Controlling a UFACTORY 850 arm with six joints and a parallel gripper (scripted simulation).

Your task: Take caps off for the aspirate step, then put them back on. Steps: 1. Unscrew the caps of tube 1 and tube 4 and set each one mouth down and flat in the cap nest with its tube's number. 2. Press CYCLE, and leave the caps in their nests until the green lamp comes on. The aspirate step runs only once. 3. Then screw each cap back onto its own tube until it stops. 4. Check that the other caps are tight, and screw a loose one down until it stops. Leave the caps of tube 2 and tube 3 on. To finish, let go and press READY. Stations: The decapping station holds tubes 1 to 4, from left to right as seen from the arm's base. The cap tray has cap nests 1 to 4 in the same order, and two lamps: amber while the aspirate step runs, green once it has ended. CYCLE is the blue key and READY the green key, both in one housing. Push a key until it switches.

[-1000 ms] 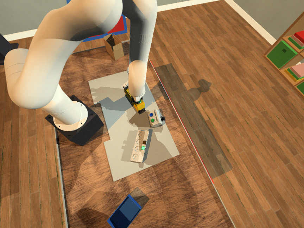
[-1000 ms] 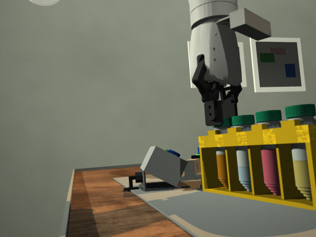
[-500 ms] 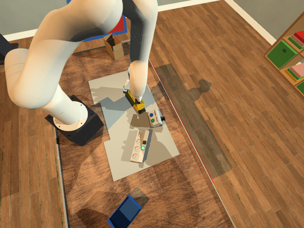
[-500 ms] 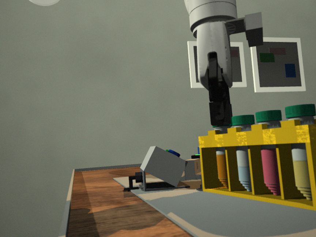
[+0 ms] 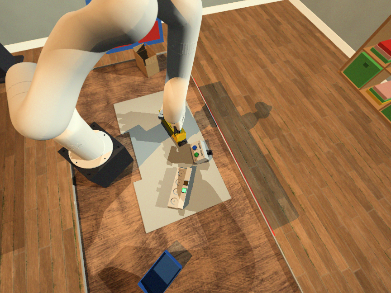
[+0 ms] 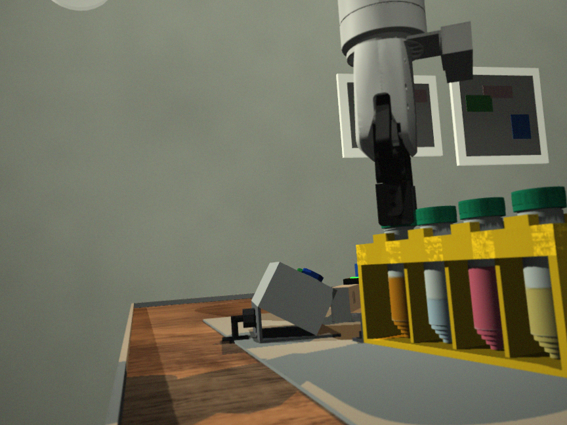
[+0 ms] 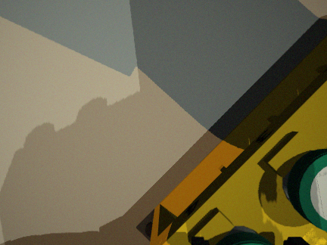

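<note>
Right now the green cap is 1 cm below my hand. The rest, counted from my hand: blue cycle key (7 cm ahead, 11 cm to the right, 6 cm below); grey key housing (9 cm ahead, 13 cm to the right, 8 cm below); green key (7 cm ahead, 15 cm to the right, 6 cm below).
</note>
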